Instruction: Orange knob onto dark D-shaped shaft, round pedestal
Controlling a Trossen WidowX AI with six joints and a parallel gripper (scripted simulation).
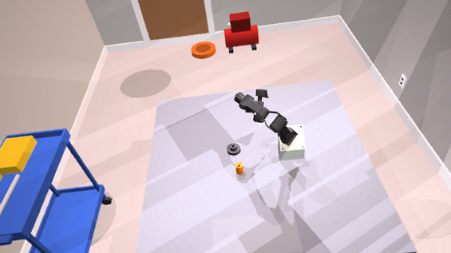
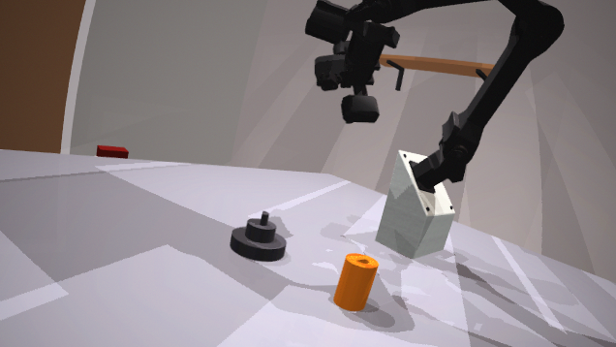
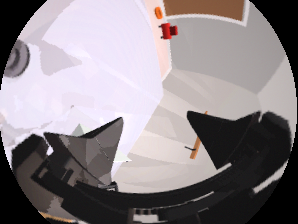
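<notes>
Right now the orange knob is 29 cm to the left of my gripper tip, 22 cm below it and 17 cm ahead of it. The rest, counted from my gripper tip: dark round pedestal (22 cm below, 21 cm ahead, 12 cm to the left).
</notes>
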